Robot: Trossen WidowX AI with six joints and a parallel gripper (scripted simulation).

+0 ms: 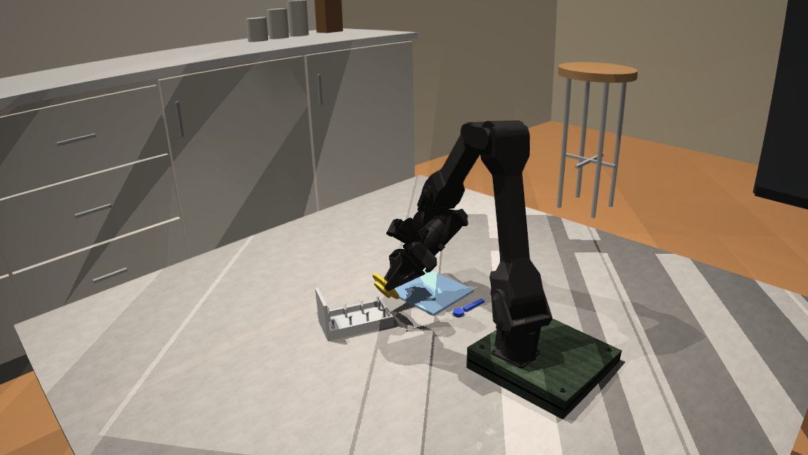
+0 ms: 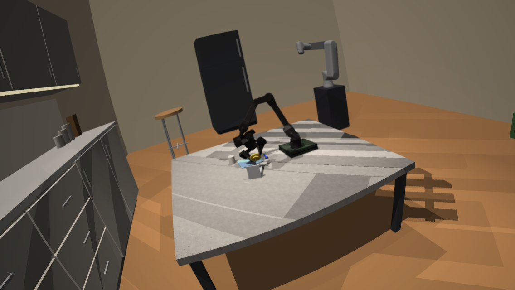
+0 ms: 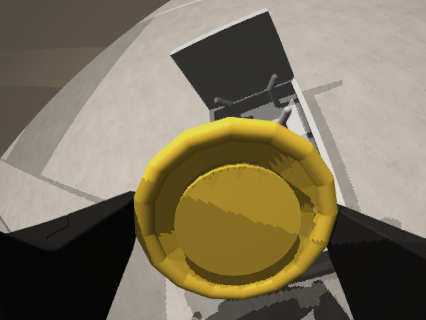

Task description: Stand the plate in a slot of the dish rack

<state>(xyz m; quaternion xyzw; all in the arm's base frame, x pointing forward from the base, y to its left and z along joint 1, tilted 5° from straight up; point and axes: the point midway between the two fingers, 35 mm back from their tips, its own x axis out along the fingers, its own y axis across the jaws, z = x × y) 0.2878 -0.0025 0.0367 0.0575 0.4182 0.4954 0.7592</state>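
My gripper tip is now 5 cm to the right of the dish rack, 5 cm above it and 3 cm short of it. Round my gripper tip: yellow plate 1 cm to the right; then blue spoon 13 cm to the right, 11 cm behind, 7 cm below; then light blue mat 14 cm to the right, 7 cm below.
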